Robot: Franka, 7 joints.
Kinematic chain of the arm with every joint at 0, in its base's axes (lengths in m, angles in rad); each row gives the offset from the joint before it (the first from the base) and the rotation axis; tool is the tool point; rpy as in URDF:
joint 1: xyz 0 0 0.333 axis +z
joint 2: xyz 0 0 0 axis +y
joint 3: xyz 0 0 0.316 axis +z
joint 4: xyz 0.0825 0 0 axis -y
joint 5: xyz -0.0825 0 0.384 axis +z
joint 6: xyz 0 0 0 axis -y
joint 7: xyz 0.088 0 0 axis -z
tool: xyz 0 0 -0.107 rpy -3.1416 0 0
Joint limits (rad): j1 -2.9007..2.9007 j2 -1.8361..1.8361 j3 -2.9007..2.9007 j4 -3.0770..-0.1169 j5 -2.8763..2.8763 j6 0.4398..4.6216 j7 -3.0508..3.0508
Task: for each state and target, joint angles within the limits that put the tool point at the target. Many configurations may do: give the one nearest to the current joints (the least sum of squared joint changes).
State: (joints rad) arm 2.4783 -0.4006 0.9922 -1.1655 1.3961 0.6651 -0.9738
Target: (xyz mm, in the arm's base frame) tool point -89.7 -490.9 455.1
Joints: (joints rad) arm 2.4637 -0.7786 1.4763 -1.8403 1.1895 0.6364 -0.9738
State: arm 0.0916 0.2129 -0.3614 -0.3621 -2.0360 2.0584 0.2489
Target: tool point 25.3 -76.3 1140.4
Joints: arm 0.1017 0.0634 -0.4236 -0.1169 -2.1446 1.6291 0.2489
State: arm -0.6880 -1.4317 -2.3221 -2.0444 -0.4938 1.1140 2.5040
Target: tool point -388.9 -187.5 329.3
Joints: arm -0.8478 -1.1936 -1.5972 -1.9989 -0.2589 0.9315 2.5040
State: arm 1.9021 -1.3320 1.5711 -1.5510 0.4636 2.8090 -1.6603
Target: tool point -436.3 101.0 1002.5
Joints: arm 1.2945 -0.4308 1.0888 -1.2079 0.4673 2.8271 -1.6603
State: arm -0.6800 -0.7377 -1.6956 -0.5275 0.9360 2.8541 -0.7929
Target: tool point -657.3 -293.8 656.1
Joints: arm -0.4050 -0.8041 -1.6877 -1.2624 1.0180 2.8331 -0.7929
